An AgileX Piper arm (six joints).
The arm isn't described. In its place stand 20 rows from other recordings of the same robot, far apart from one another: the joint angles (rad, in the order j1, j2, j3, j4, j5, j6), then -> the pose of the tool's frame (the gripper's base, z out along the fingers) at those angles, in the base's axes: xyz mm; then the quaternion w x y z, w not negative.
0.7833 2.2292 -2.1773 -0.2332 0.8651 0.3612 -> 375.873, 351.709, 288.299, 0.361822, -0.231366, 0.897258, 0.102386
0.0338 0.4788 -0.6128 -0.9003 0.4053 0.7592 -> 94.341, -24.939, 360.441, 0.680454, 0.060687, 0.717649, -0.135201
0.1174 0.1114 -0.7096 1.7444 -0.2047 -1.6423 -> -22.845, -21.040, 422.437, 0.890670, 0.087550, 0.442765, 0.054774
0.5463 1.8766 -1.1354 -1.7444 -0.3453 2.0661 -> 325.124, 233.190, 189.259, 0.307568, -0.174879, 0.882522, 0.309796
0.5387 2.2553 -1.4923 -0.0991 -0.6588 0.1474 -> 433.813, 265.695, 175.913, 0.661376, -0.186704, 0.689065, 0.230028
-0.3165 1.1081 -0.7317 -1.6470 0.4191 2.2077 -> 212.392, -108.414, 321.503, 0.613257, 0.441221, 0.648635, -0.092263
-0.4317 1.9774 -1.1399 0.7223 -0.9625 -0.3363 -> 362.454, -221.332, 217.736, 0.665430, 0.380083, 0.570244, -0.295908
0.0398 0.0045 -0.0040 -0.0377 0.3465 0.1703 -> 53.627, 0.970, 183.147, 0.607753, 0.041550, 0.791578, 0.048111
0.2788 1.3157 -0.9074 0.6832 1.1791 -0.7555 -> 200.119, 112.513, 274.869, 0.106435, -0.363952, 0.876283, 0.297217
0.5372 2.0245 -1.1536 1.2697 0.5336 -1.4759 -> 318.820, 241.349, 133.442, 0.255314, -0.424415, 0.822909, 0.278403
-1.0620 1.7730 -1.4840 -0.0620 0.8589 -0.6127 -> 185.798, -341.867, 283.888, 0.148149, 0.202126, 0.945928, -0.205953
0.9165 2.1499 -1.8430 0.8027 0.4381 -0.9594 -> 288.943, 422.337, 260.897, 0.412222, -0.521662, 0.685835, 0.295926
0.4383 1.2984 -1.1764 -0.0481 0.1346 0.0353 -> 273.953, 127.755, 403.299, 0.630762, -0.168749, 0.745480, 0.133877
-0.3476 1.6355 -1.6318 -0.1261 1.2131 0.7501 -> 319.437, -127.138, 363.524, 0.226450, 0.500706, 0.835289, -0.017504
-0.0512 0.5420 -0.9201 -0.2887 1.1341 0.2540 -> 60.802, -26.623, 380.542, 0.443677, 0.137420, 0.879988, -0.099433
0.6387 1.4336 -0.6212 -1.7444 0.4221 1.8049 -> 237.270, 130.443, 207.922, 0.472397, -0.168834, 0.864609, -0.028060
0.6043 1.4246 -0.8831 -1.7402 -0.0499 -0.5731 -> 255.323, 181.729, 277.161, 0.361081, -0.846277, 0.082071, -0.383015
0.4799 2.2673 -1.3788 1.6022 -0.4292 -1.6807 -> 423.535, 177.773, 89.786, 0.392615, -0.173476, 0.894990, -0.121459
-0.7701 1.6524 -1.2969 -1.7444 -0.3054 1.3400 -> 299.830, -253.251, 328.477, 0.547380, 0.056525, 0.805143, -0.221189
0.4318 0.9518 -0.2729 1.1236 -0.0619 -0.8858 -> 151.728, 64.328, 205.158, 0.463153, -0.071764, 0.872983, 0.135057
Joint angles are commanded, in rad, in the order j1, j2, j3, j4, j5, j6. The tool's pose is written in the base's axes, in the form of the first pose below.
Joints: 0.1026 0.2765 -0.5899 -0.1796 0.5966 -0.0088
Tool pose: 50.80, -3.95, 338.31, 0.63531, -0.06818, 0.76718, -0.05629
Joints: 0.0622 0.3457 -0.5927 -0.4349 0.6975 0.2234
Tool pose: 61.75, -20.83, 330.85, 0.57832, 0.00745, 0.80584, -0.12694
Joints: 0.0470 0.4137 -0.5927 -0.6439 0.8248 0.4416
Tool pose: 68.54, -36.94, 323.74, 0.52055, 0.08892, 0.82834, -0.18700
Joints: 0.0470 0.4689 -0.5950 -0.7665 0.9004 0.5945
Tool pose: 74.32, -46.02, 321.40, 0.49119, 0.14509, 0.83007, -0.22060
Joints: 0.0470 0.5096 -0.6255 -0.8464 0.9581 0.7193
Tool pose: 77.22, -52.18, 328.82, 0.48578, 0.19724, 0.81768, -0.23773
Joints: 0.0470 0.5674 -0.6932 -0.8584 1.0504 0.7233
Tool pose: 80.90, -56.01, 340.96, 0.45664, 0.22150, 0.82191, -0.25863
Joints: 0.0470 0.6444 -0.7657 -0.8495 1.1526 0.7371
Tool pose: 88.56, -58.35, 350.85, 0.41614, 0.25260, 0.83027, -0.27142
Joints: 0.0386 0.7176 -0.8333 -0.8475 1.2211 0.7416
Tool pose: 98.15, -60.34, 360.72, 0.38593, 0.27364, 0.83374, -0.28470
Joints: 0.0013 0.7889 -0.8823 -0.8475 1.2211 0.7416
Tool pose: 112.05, -63.94, 367.20, 0.37130, 0.28586, 0.83268, -0.29507
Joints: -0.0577 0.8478 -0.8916 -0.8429 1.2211 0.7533
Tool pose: 122.29, -71.00, 362.54, 0.34280, 0.30859, 0.83201, -0.30826
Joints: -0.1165 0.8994 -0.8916 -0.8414 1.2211 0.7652
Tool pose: 130.03, -79.39, 355.61, 0.31318, 0.33081, 0.83008, -0.32164
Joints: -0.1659 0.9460 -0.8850 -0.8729 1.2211 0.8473
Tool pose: 135.97, -89.18, 349.08, 0.29901, 0.37245, 0.81151, -0.33665
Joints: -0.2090 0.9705 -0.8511 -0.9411 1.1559 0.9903
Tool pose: 141.33, -98.78, 341.55, 0.32509, 0.41086, 0.77911, -0.34424
